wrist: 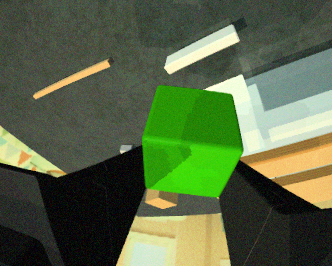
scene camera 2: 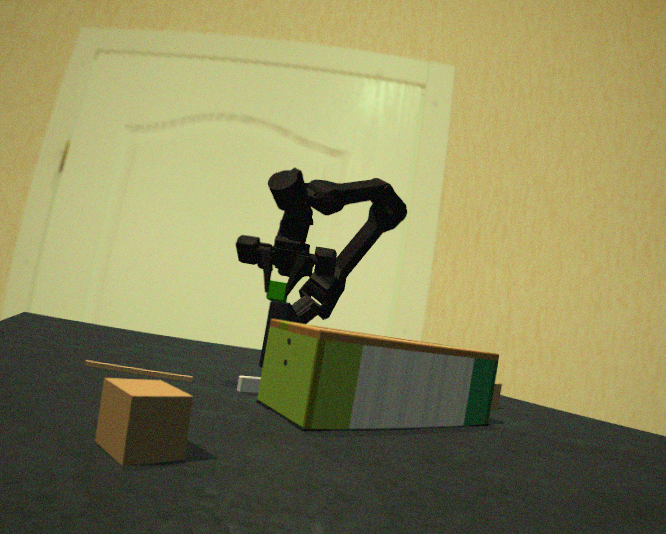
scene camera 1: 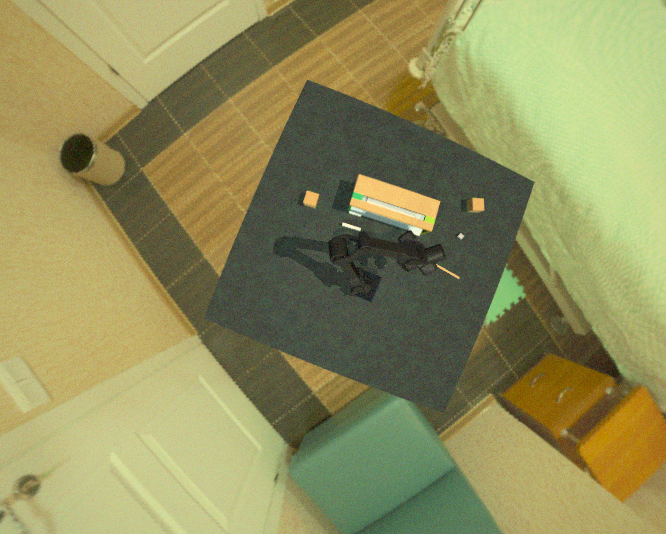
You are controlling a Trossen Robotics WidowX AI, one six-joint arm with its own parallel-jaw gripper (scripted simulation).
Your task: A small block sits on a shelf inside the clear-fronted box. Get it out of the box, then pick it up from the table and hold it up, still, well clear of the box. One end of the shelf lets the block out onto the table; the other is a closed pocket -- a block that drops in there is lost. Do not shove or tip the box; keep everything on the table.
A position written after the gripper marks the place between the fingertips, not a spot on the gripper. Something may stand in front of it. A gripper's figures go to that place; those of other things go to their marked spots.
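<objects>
A box (wrist: 277, 111) stands 23 cm from the lens, and the marked spots on it and on a green block (wrist: 192, 142) are 17 cm apart. The gripper (wrist: 185, 157) is 10 cm from the lens, while the green block sits 6 cm from the lens.
</objects>
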